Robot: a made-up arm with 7 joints.
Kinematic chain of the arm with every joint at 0, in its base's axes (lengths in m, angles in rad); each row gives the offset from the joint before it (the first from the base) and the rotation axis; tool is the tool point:
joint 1: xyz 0 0 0 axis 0 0.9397 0.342
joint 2: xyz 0 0 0 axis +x
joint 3: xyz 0 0 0 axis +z
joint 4: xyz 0.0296 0 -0.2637 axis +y
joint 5: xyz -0.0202 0 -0.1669 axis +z
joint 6: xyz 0 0 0 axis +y
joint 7: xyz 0 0 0 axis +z
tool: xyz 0 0 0
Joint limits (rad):
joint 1: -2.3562..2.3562
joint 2: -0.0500..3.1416
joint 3: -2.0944..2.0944
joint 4: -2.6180..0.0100
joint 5: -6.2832..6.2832
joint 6: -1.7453..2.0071
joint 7: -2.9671..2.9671
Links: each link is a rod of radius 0.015 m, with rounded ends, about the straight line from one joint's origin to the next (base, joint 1, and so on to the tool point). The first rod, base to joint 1, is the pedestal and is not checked.
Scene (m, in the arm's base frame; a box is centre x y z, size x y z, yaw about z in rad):
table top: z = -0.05
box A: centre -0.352 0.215 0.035 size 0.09 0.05 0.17 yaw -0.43
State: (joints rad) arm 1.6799 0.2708 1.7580 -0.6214 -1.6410 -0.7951 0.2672
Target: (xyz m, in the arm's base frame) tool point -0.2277 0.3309 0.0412
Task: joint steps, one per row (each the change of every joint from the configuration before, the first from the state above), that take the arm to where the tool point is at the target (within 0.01 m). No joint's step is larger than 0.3 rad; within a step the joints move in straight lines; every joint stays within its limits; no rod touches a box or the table.
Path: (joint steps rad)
1: 0.1494 -0.1069 0.1121 -0.2539 -0.0298 -0.1689 -0.1433
2: 0.1494 -0.1070 0.1122 -0.2540 -0.0298 -0.1690 -0.1433
3: 0.1495 -0.1069 0.1121 -0.2539 -0.0298 -0.1689 -0.1433
4: -0.1758 0.2890 0.0000 -0.2308 0.2380 -0.1478 0.1654
5: -0.1758 0.2890 0.0000 -0.2308 0.2380 -0.1478 0.1654
6: -0.1758 0.2891 0.0000 -0.2309 0.2379 -0.1478 0.1653
7: -0.0777 0.0160 -0.1441 0.2696 -0.1561 0.2375 -0.0165
8: -0.0778 0.0160 -0.1441 0.2696 -0.1561 0.2376 -0.0166
9: -0.0778 0.0161 -0.1441 0.2697 -0.1562 0.2376 -0.0165
10: -0.0777 0.0160 -0.1441 0.2696 -0.1561 0.2375 -0.0166

